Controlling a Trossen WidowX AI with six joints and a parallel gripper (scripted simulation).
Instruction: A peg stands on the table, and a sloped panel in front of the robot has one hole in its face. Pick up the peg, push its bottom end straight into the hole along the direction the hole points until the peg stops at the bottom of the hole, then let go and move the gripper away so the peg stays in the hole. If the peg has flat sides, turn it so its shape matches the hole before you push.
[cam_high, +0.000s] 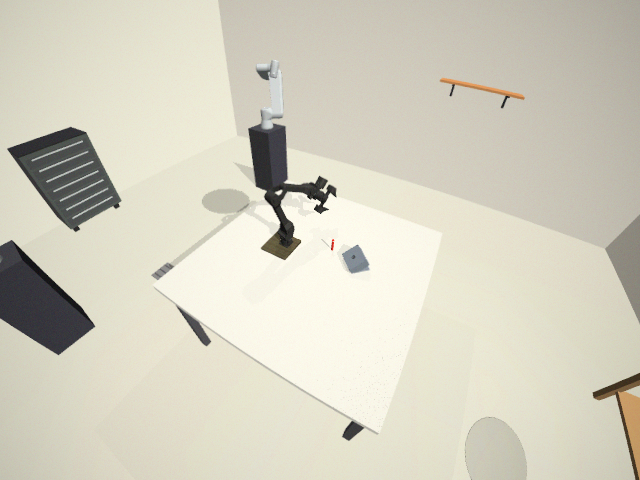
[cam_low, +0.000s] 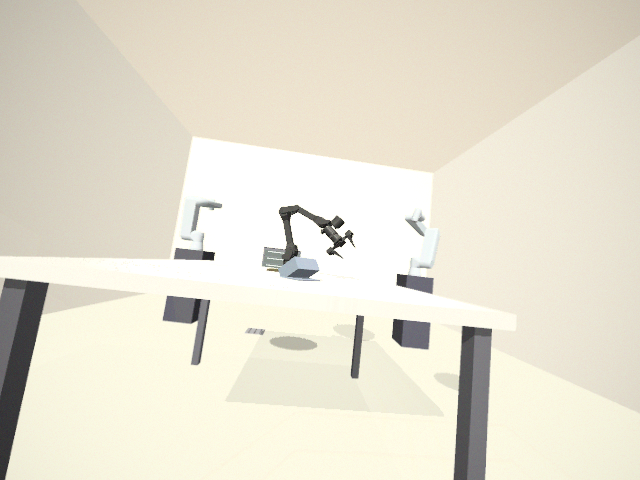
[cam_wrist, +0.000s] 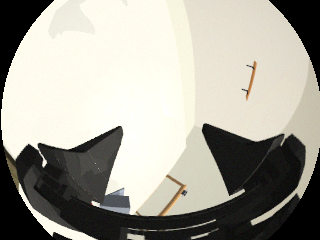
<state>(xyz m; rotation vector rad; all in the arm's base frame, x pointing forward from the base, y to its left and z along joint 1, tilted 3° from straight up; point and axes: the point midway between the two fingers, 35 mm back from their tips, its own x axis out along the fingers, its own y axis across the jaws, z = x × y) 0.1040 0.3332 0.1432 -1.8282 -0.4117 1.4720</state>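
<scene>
The red peg is 230 mm to the right of my gripper tip, 140 mm ahead of it and 100 mm below it. From my gripper tip the other things lie so: sloped panel: 310 mm ahead, 260 mm to the right, 110 mm below.
</scene>
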